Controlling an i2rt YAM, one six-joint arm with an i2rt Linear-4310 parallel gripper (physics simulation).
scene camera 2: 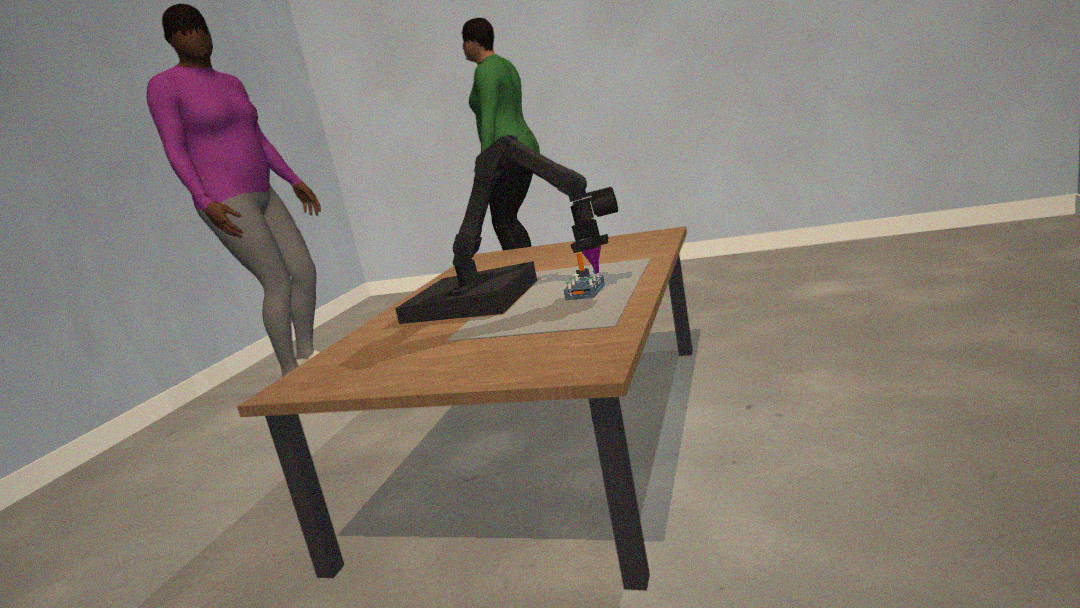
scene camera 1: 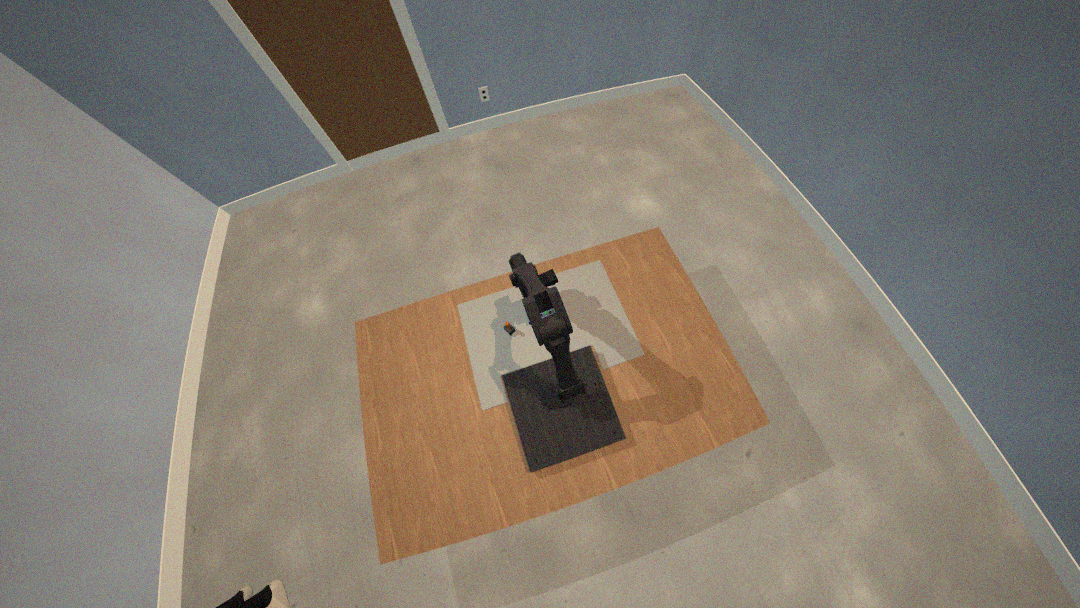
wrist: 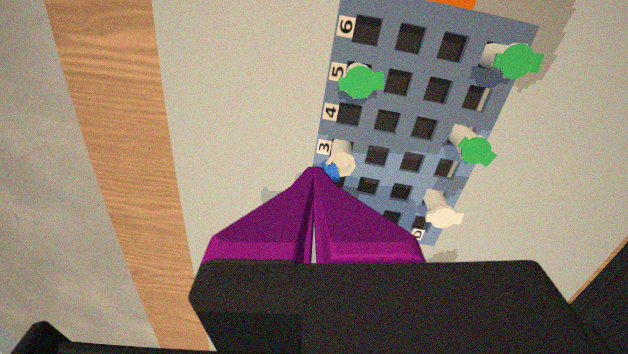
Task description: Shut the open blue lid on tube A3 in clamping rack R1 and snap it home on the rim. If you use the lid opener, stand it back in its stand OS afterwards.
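The blue clamping rack R1 stands on the grey mat. In the wrist view, the white tube A3 stands beside the label 3 with its rim uncovered. Its blue lid is open and hangs at the rim's lower left, partly hidden by my fingers. My gripper is shut with its purple fingers together and empty. In the wrist view its tips overlap the lid's left edge; whether they touch is unclear. The orange lid opener stands upright in its dark stand OS.
Green-lidded tubes and a white-lidded tube stand in the rack. My fingers hide its near left corner. The grey mat lies on the wooden table. Two people stand behind the table.
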